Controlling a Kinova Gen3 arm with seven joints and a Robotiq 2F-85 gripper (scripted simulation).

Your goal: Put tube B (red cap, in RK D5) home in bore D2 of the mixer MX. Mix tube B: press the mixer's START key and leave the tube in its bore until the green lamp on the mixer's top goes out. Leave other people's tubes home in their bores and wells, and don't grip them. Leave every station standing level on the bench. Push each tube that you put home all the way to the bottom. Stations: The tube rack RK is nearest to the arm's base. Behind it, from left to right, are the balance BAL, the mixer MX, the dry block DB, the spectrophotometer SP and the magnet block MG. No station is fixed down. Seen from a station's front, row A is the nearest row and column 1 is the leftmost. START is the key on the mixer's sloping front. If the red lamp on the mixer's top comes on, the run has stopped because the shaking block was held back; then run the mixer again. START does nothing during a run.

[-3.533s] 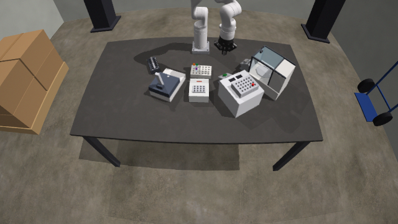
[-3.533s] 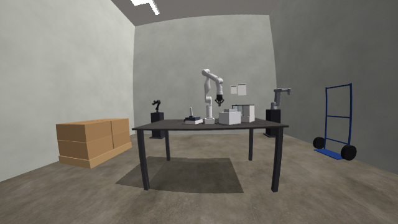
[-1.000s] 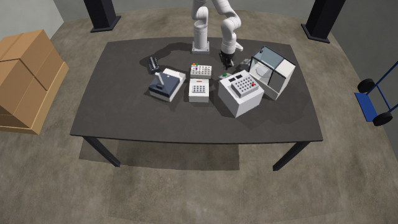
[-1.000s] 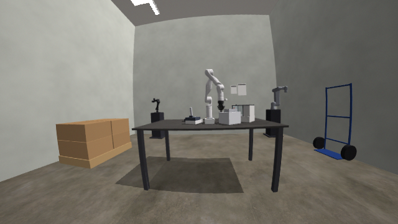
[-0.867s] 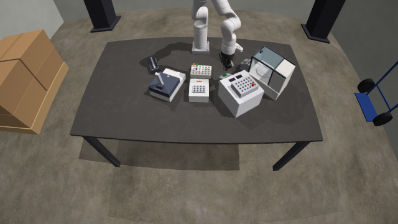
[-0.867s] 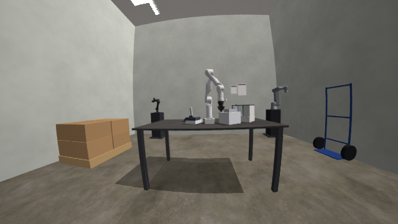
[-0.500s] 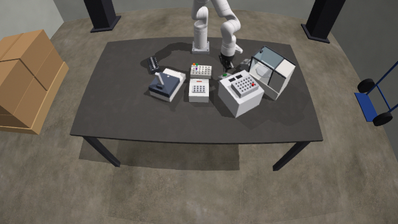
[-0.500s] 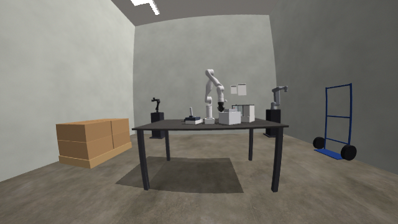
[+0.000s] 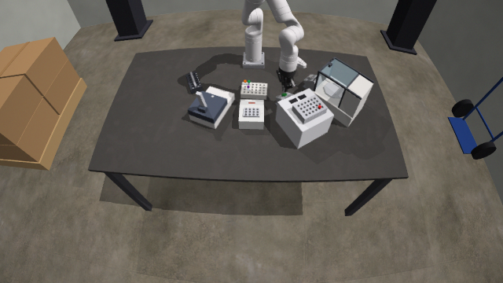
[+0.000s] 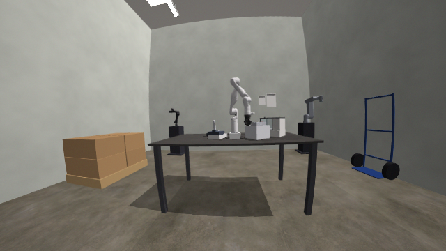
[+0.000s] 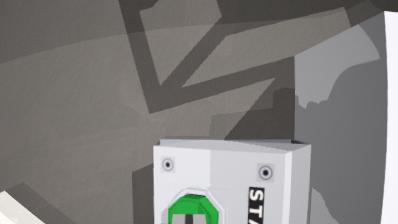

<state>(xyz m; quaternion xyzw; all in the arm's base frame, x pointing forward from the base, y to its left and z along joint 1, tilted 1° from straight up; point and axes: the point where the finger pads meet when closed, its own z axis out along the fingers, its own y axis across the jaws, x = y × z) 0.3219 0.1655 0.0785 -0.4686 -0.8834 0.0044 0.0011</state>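
My gripper is now 40 mm above the START key. From my hand the other things lie so: dry block DB (150 mm to the right, 90 mm ahead, 80 mm below); then tube rack RK (150 mm to the right, 100 mm below, 70 mm behind); then grey bore block (150 mm ahead, 100 mm to the left, 40 mm above).
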